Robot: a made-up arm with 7 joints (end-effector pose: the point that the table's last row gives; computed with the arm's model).
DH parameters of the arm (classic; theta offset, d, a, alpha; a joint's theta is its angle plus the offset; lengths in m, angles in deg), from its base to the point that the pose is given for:
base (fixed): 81.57 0 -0.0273 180
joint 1: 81.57 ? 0.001 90
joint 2: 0 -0.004 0.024 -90
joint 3: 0 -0.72 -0.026 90
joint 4: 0 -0.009 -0.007 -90
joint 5: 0 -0.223 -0.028 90
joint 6: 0 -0.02 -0.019 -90
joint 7: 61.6 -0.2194 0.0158 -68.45
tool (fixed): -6.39 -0.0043 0 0
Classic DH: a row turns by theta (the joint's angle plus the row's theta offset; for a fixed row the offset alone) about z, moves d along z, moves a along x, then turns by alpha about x.
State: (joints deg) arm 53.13 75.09 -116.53 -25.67 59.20 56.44 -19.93
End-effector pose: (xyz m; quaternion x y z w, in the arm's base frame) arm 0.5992 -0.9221 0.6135 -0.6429 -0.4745 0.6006 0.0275
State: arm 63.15 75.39 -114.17 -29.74 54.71 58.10 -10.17
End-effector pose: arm 0.4143 -1.0172 0.6046 -0.6657 -0.3932 0.6321 0.0528
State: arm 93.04 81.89 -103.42 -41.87 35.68 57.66 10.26
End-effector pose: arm -0.2166 -1.0803 0.5167 -0.7088 -0.1049 0.6610 0.2230
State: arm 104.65 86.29 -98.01 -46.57 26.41 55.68 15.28
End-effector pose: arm -0.4611 -0.9975 0.4671 -0.6985 0.0234 0.6434 0.3124
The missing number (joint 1, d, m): -0.557
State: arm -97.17 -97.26 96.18 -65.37 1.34 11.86 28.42
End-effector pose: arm -0.3175 -0.9682 0.4688 -0.5398 0.3496 0.6274 0.4389
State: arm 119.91 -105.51 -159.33 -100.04 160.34 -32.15 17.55
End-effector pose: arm 0.2218 0.8321 0.7487 -0.1028 0.9740 0.1859 0.0786
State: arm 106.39 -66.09 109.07 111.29 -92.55 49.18 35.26
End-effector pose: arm -0.1953 0.5478 0.8147 -0.7394 0.6510 0.1301 0.1120
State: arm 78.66 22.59 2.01 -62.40 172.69 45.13 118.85
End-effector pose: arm -0.0051 0.0435 1.4599 0.2904 -0.6263 0.1464 0.7085
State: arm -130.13 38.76 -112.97 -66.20 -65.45 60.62 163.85
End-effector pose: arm -0.1275 0.6693 1.2526 0.6946 0.4612 -0.1260 0.5375
